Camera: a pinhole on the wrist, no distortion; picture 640 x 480 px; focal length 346.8 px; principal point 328.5 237.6 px. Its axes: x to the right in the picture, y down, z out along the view. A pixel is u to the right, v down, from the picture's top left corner.
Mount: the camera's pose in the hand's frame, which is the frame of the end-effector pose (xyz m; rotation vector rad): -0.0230 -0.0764 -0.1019 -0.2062 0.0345 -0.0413
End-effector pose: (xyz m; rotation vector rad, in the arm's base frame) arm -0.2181 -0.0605 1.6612 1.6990 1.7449 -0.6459
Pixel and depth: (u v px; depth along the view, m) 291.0 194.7 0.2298
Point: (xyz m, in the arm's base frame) -0.2629 -0.1841 1.5961
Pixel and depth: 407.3 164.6 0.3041
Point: -0.2786 -0.1742 1.4725
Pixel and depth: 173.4 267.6 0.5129
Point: -0.1034 -0.5008 1.5566
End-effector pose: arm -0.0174 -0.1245 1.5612 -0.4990 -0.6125 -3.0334
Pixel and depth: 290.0 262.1 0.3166
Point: 0.0888 -0.0602 1.7299
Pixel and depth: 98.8 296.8 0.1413
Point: 0.0962 -0.0993 1.5495
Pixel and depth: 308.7 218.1 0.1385
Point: 0.0142 -0.0613 1.5632
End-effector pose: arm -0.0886 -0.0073 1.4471 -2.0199 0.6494 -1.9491
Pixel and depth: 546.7 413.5 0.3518
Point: 0.0867 -0.2755 1.5479
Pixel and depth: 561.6 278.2 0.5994
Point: 0.3520 -0.3419 1.7245
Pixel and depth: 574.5 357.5 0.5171
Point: 0.2388 -0.3916 1.6568
